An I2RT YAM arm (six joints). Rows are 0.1 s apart.
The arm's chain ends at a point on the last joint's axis. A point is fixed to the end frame.
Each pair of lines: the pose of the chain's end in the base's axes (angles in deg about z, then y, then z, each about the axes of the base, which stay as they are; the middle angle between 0 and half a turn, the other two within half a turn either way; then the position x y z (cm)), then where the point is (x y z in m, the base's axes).
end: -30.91 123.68 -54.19 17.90 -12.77 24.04
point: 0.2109 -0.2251 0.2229
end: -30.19 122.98 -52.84 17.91 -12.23 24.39
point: 0.2129 -0.2192 0.2272
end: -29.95 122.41 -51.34 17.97 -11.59 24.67
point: 0.2160 -0.2121 0.2309
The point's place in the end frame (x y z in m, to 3 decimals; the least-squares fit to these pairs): -0.018 -0.047 0.091
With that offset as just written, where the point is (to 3 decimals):
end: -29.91 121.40 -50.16 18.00 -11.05 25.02
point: 0.218 -0.206 0.236
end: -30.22 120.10 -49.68 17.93 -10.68 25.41
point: 0.219 -0.202 0.242
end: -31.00 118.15 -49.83 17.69 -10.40 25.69
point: 0.217 -0.200 0.249
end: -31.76 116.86 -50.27 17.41 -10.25 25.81
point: 0.214 -0.198 0.253
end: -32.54 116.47 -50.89 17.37 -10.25 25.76
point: 0.213 -0.199 0.253
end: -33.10 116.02 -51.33 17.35 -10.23 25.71
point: 0.213 -0.199 0.254
